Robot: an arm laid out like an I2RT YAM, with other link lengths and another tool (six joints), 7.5 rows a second.
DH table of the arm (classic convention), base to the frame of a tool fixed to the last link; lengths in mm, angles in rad. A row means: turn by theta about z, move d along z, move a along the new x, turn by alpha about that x. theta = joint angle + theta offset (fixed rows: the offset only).
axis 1: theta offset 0, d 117.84, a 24.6, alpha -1.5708
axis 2: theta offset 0, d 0, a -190.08, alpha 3.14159
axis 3: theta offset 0.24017, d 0, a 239.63, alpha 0
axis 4: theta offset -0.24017, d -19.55, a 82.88, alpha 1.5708
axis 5: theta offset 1.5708, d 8.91, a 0, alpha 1.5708
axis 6: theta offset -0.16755, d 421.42, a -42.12, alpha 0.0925
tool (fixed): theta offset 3.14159, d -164.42, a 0, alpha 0
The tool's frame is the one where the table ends.
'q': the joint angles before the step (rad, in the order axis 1, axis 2, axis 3, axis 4, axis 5, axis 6). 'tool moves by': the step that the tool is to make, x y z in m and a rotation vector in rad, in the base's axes. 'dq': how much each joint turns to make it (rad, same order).
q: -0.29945, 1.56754, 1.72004, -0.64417, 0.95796, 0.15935
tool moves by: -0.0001, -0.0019, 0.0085, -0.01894, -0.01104, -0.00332
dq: 0.00035, -0.00827, -0.00391, 0.02833, 0.01006, -0.02017
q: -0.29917, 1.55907, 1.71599, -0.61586, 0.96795, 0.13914
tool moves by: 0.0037, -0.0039, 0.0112, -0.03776, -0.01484, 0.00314
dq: -0.00090, -0.01420, -0.03115, 0.08712, 0.00936, -0.05426
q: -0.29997, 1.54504, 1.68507, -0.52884, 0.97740, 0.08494
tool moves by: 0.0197, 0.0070, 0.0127, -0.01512, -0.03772, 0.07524
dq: 0.00085, -0.01869, -0.02091, 0.08209, -0.06879, -0.04859
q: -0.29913, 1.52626, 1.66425, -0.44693, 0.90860, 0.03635
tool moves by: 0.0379, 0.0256, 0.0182, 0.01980, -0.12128, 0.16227
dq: 0.00170, -0.04633, -0.05146, 0.10309, -0.16912, 0.01684
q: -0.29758, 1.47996, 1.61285, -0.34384, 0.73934, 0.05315
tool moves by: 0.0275, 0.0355, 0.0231, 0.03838, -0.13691, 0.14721
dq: 0.01657, -0.05532, -0.05021, 0.07390, -0.14167, 0.06671
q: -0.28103, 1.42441, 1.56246, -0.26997, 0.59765, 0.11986
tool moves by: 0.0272, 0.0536, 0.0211, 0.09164, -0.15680, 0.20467
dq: 0.01354, -0.06531, -0.07291, 0.07386, -0.20328, 0.12611
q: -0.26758, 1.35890, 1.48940, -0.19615, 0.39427, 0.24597
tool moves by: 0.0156, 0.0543, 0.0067, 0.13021, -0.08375, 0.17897
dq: 0.02322, -0.03144, -0.02769, 0.00019, -0.16513, 0.14368
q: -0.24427, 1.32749, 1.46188, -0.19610, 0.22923, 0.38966
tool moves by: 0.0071, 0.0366, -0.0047, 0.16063, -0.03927, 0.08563
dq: 0.03981, -0.00654, -0.01256, -0.02418, -0.05860, 0.16456
